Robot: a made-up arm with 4 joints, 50 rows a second.
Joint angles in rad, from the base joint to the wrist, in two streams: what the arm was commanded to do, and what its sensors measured. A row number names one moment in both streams.
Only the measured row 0 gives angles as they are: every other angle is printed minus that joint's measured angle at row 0.
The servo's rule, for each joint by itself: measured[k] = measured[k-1] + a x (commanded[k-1-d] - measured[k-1]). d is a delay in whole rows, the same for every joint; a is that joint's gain. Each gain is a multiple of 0.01, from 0.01 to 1. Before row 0 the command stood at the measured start. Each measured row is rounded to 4 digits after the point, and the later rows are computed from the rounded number. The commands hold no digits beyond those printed.
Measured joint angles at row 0: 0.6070 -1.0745 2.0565 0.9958
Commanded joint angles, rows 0 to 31: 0.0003 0.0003 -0.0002 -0.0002; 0.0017 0.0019 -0.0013 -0.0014; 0.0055 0.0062 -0.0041 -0.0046; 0.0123 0.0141 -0.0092 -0.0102; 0.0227 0.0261 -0.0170 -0.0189; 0.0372 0.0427 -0.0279 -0.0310; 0.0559 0.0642 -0.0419 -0.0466; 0.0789 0.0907 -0.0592 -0.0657; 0.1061 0.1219 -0.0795 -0.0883; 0.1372 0.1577 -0.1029 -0.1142; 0.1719 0.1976 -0.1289 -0.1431; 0.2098 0.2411 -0.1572 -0.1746; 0.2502 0.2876 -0.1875 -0.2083; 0.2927 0.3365 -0.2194 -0.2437; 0.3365 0.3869 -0.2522 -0.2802; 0.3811 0.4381 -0.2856 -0.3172; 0.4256 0.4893 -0.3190 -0.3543; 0.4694 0.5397 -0.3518 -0.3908; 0.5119 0.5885 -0.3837 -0.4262; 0.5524 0.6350 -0.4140 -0.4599; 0.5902 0.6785 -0.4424 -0.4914; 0.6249 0.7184 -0.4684 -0.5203; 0.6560 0.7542 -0.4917 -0.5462; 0.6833 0.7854 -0.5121 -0.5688; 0.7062 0.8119 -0.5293 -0.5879; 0.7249 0.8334 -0.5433 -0.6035; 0.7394 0.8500 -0.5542 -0.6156; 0.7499 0.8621 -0.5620 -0.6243; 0.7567 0.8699 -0.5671 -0.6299; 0.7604 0.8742 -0.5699 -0.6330; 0.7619 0.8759 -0.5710 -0.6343; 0.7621 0.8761 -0.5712 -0.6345
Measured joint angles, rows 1 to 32: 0.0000 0.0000 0.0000 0.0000; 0.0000 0.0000 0.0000 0.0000; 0.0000 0.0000 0.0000 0.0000; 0.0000 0.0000 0.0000 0.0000; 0.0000 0.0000 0.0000 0.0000; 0.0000 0.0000 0.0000 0.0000; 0.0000 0.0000 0.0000 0.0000; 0.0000 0.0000 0.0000 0.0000; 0.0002 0.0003 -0.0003 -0.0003; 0.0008 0.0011 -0.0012 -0.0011; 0.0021 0.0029 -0.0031 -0.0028; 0.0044 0.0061 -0.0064 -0.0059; 0.0080 0.0112 -0.0116 -0.0107; 0.0133 0.0186 -0.0189 -0.0175; 0.0205 0.0287 -0.0286 -0.0267; 0.0299 0.0417 -0.0408 -0.0384; 0.0417 0.0579 -0.0557 -0.0528; 0.0560 0.0775 -0.0733 -0.0700; 0.0729 0.1004 -0.0934 -0.0899; 0.0924 0.1266 -0.1160 -0.1124; 0.1144 0.1560 -0.1408 -0.1373; 0.1388 0.1883 -0.1675 -0.1645; 0.1655 0.2233 -0.1958 -0.1935; 0.1941 0.2605 -0.2254 -0.2241; 0.2244 0.2996 -0.2557 -0.2558; 0.2560 0.3400 -0.2864 -0.2882; 0.2886 0.3813 -0.3170 -0.3208; 0.3218 0.4229 -0.3471 -0.3532; 0.3551 0.4643 -0.3762 -0.3849; 0.3882 0.5049 -0.4039 -0.4155; 0.4207 0.5442 -0.4299 -0.4446; 0.4521 0.5817 -0.4538 -0.4718
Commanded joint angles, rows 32 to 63: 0.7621 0.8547 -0.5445 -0.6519; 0.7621 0.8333 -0.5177 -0.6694; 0.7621 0.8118 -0.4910 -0.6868; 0.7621 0.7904 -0.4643 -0.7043; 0.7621 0.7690 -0.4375 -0.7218; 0.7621 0.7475 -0.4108 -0.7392; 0.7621 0.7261 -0.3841 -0.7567; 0.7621 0.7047 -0.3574 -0.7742; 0.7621 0.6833 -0.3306 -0.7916; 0.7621 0.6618 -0.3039 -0.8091; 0.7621 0.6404 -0.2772 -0.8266; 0.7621 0.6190 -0.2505 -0.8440; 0.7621 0.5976 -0.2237 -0.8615; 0.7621 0.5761 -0.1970 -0.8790; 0.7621 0.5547 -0.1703 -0.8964; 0.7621 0.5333 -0.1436 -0.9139; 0.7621 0.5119 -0.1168 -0.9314; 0.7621 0.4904 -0.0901 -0.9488; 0.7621 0.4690 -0.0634 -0.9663; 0.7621 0.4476 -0.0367 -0.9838; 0.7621 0.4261 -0.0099 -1.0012; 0.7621 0.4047 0.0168 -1.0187; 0.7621 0.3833 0.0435 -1.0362; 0.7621 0.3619 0.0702 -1.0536; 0.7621 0.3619 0.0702 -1.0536; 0.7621 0.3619 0.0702 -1.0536; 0.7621 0.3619 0.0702 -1.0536; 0.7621 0.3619 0.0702 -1.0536; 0.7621 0.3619 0.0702 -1.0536; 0.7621 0.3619 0.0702 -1.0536; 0.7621 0.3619 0.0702 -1.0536; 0.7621 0.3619 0.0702 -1.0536
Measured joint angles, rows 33 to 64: 0.4821 0.6169 -0.4753 -0.4968; 0.5104 0.6495 -0.4942 -0.5194; 0.5367 0.6793 -0.5105 -0.5393; 0.5609 0.7060 -0.5241 -0.5565; 0.5828 0.7295 -0.5351 -0.5710; 0.6025 0.7500 -0.5437 -0.5830; 0.6201 0.7677 -0.5503 -0.5928; 0.6357 0.7799 -0.5489 -0.6040; 0.6496 0.7874 -0.5414 -0.6164; 0.6620 0.7908 -0.5293 -0.6298; 0.6730 0.7907 -0.5137 -0.6440; 0.6828 0.7877 -0.4954 -0.6588; 0.6915 0.7821 -0.4751 -0.6741; 0.6993 0.7743 -0.4533 -0.6898; 0.7062 0.7646 -0.4303 -0.7058; 0.7123 0.7532 -0.4064 -0.7221; 0.7178 0.7404 -0.3818 -0.7386; 0.7227 0.7264 -0.3567 -0.7553; 0.7270 0.7114 -0.3312 -0.7722; 0.7309 0.6955 -0.3054 -0.7892; 0.7343 0.6788 -0.2794 -0.8063; 0.7374 0.6614 -0.2532 -0.8234; 0.7401 0.6435 -0.2269 -0.8406; 0.7425 0.6251 -0.2005 -0.8579; 0.7447 0.6062 -0.1740 -0.8752; 0.7466 0.5870 -0.1475 -0.8925; 0.7483 0.5675 -0.1209 -0.9098; 0.7498 0.5477 -0.0943 -0.9272; 0.7512 0.5277 -0.0676 -0.9446; 0.7524 0.5075 -0.0409 -0.9620; 0.7535 0.4871 -0.0142 -0.9794; 0.7544 0.4696 0.0061 -0.9935
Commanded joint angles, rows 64 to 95: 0.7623 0.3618 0.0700 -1.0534; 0.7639 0.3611 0.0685 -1.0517; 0.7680 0.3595 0.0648 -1.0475; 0.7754 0.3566 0.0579 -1.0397; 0.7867 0.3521 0.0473 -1.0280; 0.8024 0.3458 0.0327 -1.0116; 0.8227 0.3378 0.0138 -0.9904; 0.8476 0.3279 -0.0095 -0.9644; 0.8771 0.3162 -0.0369 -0.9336; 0.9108 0.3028 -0.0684 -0.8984; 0.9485 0.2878 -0.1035 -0.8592; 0.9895 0.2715 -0.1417 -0.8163; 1.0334 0.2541 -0.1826 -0.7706; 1.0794 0.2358 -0.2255 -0.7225; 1.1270 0.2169 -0.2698 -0.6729; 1.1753 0.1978 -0.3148 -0.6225; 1.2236 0.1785 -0.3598 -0.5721; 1.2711 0.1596 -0.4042 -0.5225; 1.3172 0.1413 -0.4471 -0.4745; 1.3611 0.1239 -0.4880 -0.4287; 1.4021 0.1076 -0.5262 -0.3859; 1.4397 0.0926 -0.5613 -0.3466; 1.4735 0.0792 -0.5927 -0.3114; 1.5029 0.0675 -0.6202 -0.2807; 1.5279 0.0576 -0.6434 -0.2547; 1.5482 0.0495 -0.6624 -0.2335; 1.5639 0.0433 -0.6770 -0.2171; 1.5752 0.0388 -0.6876 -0.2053; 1.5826 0.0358 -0.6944 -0.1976; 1.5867 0.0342 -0.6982 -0.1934; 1.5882 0.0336 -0.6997 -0.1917; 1.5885 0.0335 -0.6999 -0.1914
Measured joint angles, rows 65 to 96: 0.7552 0.4545 0.0215 -1.0049; 0.7560 0.4415 0.0332 -1.0142; 0.7567 0.4304 0.0421 -1.0217; 0.7573 0.4208 0.0488 -1.0278; 0.7578 0.4126 0.0539 -1.0327; 0.7583 0.4055 0.0578 -1.0367; 0.7587 0.3994 0.0608 -1.0399; 0.7591 0.3941 0.0630 -1.0425; 0.7596 0.3895 0.0643 -1.0442; 0.7605 0.3853 0.0644 -1.0448; 0.7621 0.3813 0.0628 -1.0438; 0.7648 0.3772 0.0591 -1.0408; 0.7689 0.3728 0.0528 -1.0353; 0.7748 0.3679 0.0434 -1.0268; 0.7828 0.3623 0.0307 -1.0149; 0.7932 0.3558 0.0145 -0.9995; 0.8061 0.3484 -0.0054 -0.9803; 0.8218 0.3399 -0.0289 -0.9573; 0.8402 0.3303 -0.0560 -0.9305; 0.8615 0.3196 -0.0864 -0.9001; 0.8855 0.3079 -0.1198 -0.8664; 0.9121 0.2952 -0.1558 -0.8296; 0.9411 0.2816 -0.1940 -0.7903; 0.9722 0.2672 -0.2338 -0.7488; 1.0051 0.2521 -0.2747 -0.7058; 1.0394 0.2366 -0.3161 -0.6619; 1.0748 0.2208 -0.3574 -0.6176; 1.1108 0.2050 -0.3979 -0.5736; 1.1470 0.1893 -0.4371 -0.5305; 1.1829 0.1739 -0.4744 -0.4889; 1.2181 0.1590 -0.5094 -0.4493; 1.2522 0.1448 -0.5416 -0.4123
